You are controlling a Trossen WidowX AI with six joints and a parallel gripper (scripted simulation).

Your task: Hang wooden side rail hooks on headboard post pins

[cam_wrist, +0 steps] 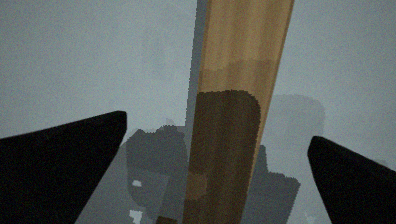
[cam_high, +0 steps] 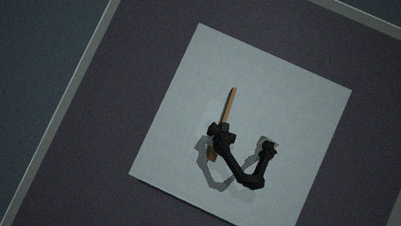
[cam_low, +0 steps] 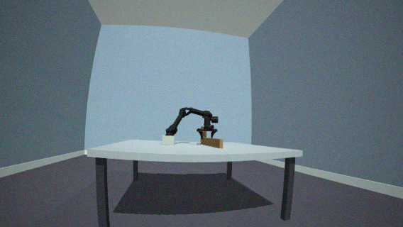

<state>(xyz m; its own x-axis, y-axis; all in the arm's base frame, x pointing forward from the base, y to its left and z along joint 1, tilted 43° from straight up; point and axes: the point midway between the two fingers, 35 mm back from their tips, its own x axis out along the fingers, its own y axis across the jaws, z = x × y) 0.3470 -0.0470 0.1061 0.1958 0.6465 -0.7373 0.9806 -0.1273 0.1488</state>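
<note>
Right now my gripper tip is 140 mm to the right of the headboard post, 30 mm below it and 10 mm short of it.
</note>
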